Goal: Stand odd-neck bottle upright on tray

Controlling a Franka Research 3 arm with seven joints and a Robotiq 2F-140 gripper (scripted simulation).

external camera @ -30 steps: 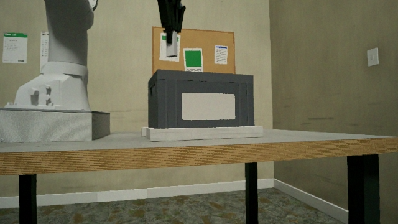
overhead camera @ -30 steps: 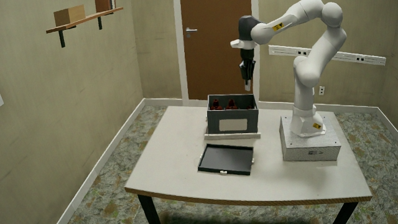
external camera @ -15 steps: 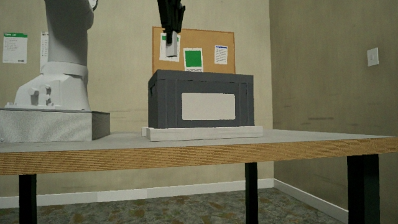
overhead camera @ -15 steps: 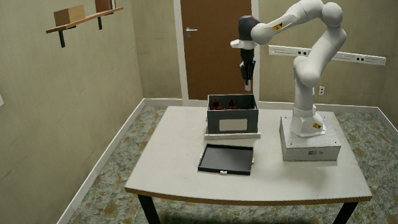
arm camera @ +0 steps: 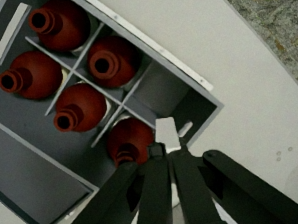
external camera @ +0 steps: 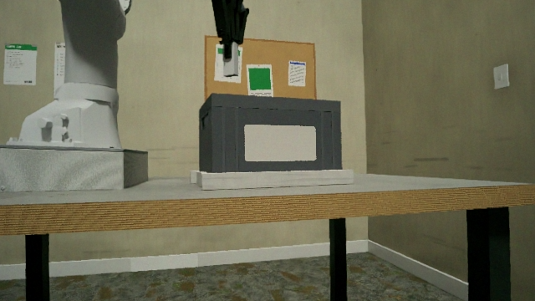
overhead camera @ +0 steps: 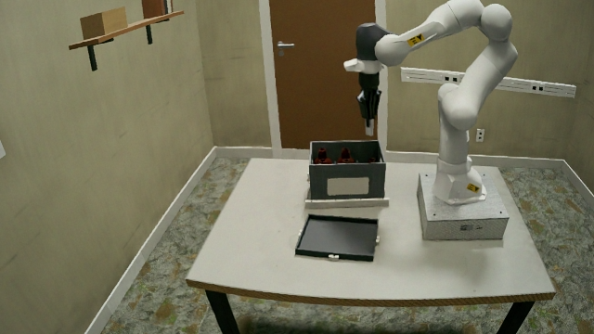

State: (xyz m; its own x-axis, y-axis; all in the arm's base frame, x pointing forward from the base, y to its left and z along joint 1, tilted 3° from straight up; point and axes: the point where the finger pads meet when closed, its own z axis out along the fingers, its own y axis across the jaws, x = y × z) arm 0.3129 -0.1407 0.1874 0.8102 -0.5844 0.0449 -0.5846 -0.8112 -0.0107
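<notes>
Now: the dark grey crate 170 mm below my hand, 80 mm ahead of it and 50 mm to the left of it. From my hand the other things lie so: dark tray 340 mm to the left, 240 mm below, 70 mm ahead.
</notes>
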